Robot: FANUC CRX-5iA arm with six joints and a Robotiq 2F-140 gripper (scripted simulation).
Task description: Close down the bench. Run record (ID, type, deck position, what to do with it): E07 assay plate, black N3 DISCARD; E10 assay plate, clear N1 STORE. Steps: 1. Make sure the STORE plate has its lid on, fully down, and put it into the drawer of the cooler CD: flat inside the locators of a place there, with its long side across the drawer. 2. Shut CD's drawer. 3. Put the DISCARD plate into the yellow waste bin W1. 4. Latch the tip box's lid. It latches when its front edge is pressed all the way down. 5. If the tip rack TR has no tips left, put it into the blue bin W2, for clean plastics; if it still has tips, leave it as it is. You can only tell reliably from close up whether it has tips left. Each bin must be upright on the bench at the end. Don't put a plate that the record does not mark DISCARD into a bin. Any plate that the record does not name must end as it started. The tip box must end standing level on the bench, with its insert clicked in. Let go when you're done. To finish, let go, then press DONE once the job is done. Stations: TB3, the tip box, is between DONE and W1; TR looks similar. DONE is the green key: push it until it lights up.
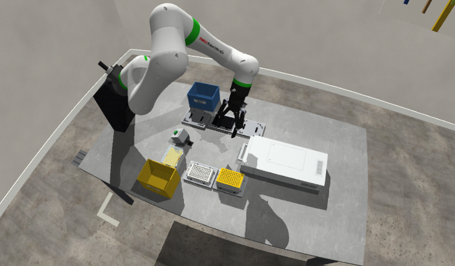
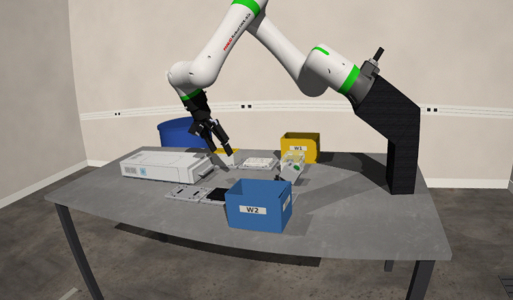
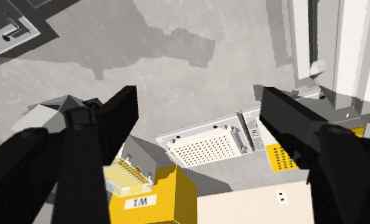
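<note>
Right now my hand is 4 cm past the black assay plate, 16 cm to the right of it and 14 cm above it. The rest, counted from my hand: yellow tip rack TR: 4 cm ahead, 25 cm to the right, 10 cm below; then clear lid: 20 cm ahead, 9 cm to the right, 13 cm below; then clear plate: 20 cm ahead, 9 cm to the right, 14 cm below.
</note>
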